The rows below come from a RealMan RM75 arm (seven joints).
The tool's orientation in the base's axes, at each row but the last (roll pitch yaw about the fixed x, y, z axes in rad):
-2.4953, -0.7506, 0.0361
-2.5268, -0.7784, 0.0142
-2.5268, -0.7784, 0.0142
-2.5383, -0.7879, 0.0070
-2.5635, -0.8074, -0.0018
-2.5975, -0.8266, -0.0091
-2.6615, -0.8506, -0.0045
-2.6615, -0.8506, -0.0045
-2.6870, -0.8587, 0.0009
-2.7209, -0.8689, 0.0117
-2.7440, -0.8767, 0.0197
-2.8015, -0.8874, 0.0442
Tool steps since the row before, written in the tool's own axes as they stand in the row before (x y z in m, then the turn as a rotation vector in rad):
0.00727, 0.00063, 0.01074, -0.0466, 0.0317, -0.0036
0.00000, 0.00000, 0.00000, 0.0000, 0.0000, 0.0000
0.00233, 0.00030, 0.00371, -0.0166, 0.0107, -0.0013
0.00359, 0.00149, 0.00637, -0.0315, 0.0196, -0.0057
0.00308, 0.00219, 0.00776, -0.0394, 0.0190, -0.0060
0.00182, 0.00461, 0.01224, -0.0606, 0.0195, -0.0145
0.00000, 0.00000, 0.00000, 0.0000, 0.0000, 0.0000
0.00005, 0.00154, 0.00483, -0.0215, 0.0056, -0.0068
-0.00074, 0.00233, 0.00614, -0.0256, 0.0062, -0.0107
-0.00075, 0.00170, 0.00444, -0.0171, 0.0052, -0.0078
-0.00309, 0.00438, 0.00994, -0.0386, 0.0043, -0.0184
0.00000, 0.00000, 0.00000, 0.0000, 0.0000, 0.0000
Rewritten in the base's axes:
0.01120, 0.00637, -0.00159, -0.0220, -0.0283, -0.0436
0.00000, 0.00000, 0.00000, 0.0000, 0.0000, 0.0000
0.00388, 0.00195, -0.00065, -0.0081, -0.0096, -0.0153
0.00683, 0.00243, -0.00175, -0.0175, -0.0195, -0.0269
0.00769, 0.00239, -0.00310, -0.0234, -0.0191, -0.0322
0.01071, 0.00229, -0.00737, -0.0430, -0.0238, -0.0430
0.00000, 0.00000, 0.00000, 0.0000, 0.0000, 0.0000
0.00379, 0.00085, -0.00326, -0.0168, -0.0080, -0.0139
0.00447, 0.00061, -0.00483, -0.0219, -0.0103, -0.0149
0.00314, 0.00030, -0.00364, -0.0148, -0.0081, -0.0098
0.00637, -0.00006, -0.00932, -0.0362, -0.0118, -0.0199
0.00000, 0.00000, 0.00000, 0.0000, 0.0000, 0.0000

